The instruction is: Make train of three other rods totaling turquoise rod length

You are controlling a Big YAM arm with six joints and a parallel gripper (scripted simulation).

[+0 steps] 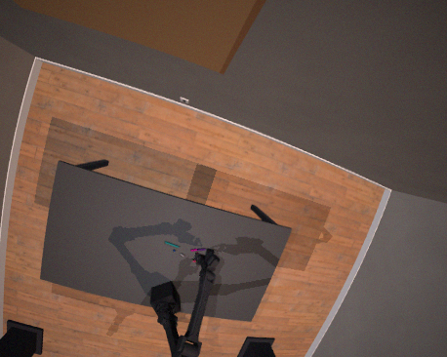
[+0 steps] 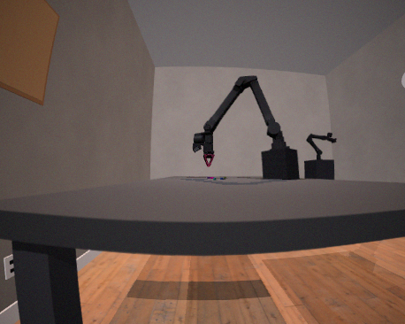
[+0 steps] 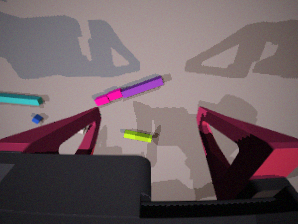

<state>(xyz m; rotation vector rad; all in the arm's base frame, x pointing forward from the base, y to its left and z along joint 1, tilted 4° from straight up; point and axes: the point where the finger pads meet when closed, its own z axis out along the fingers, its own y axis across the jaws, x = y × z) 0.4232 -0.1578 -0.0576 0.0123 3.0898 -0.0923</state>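
The purple rod is 1 cm behind my hand, 1 cm to the left of it and 8 cm below it. From my hand the other things lie so: blue rod 6 cm behind, 19 cm to the left, 8 cm below; lime rod 10 cm behind, 2 cm to the left, 8 cm below; grey rod 8 cm behind, 13 cm to the left, 8 cm below.
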